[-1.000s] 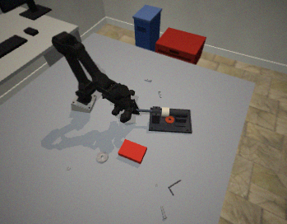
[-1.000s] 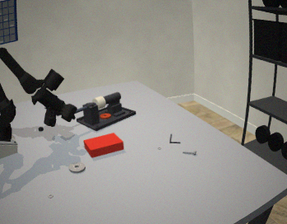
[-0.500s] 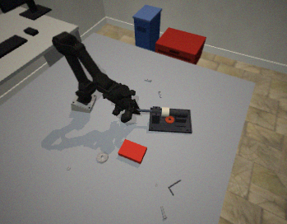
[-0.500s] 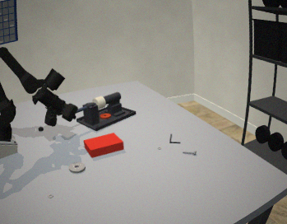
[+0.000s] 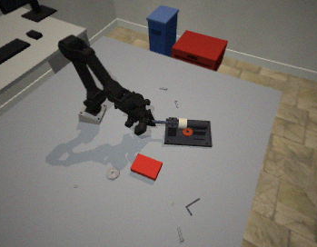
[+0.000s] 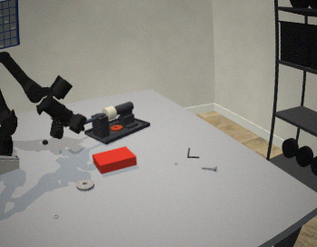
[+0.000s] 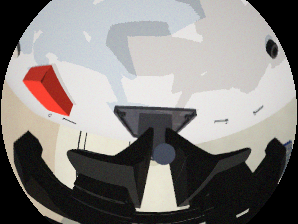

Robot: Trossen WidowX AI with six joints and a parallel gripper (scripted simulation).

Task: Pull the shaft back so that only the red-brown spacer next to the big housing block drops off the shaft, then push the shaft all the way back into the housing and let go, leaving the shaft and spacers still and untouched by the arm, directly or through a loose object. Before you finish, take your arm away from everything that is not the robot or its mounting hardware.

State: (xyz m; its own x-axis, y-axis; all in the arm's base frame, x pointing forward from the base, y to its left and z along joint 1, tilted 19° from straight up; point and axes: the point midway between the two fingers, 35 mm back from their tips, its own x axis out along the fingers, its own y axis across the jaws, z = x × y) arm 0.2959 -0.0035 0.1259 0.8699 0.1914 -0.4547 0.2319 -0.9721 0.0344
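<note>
My gripper is now 9 cm short of the shaft and 2 cm to the right of it. The rest, counted from my hand: red-brown spacer: 18 cm ahead, 7 cm below, 5 cm to the left; fixture: 18 cm ahead, 5 cm to the left, 3 cm below; cream spacer: 15 cm ahead, 4 cm to the left.
</note>
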